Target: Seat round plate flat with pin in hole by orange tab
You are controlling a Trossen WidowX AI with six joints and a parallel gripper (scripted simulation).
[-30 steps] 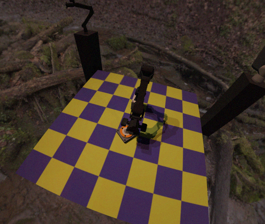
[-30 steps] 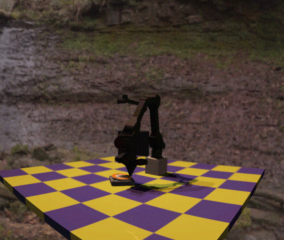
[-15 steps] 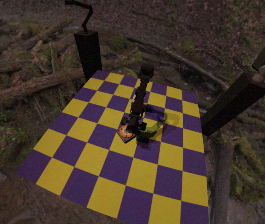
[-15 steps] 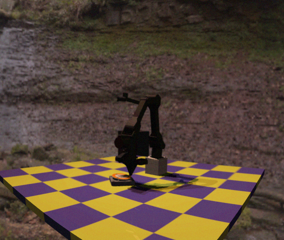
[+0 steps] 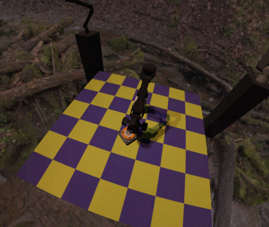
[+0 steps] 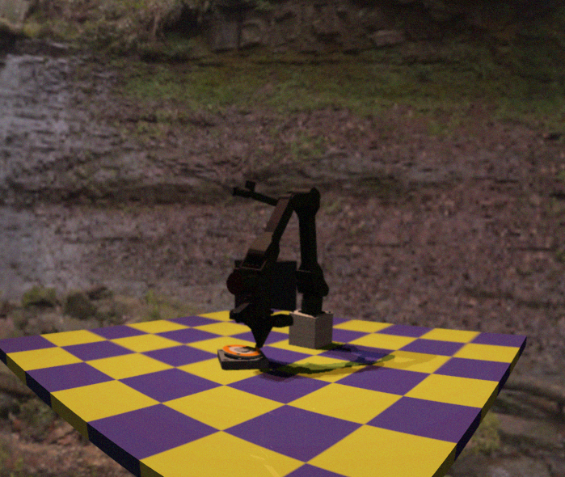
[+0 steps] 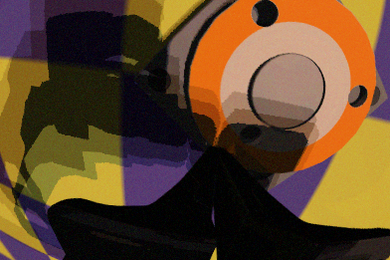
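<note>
Right now the square base is 40 mm ahead of my gripper tip, 30 mm to the right of it and 20 mm below it.
</note>
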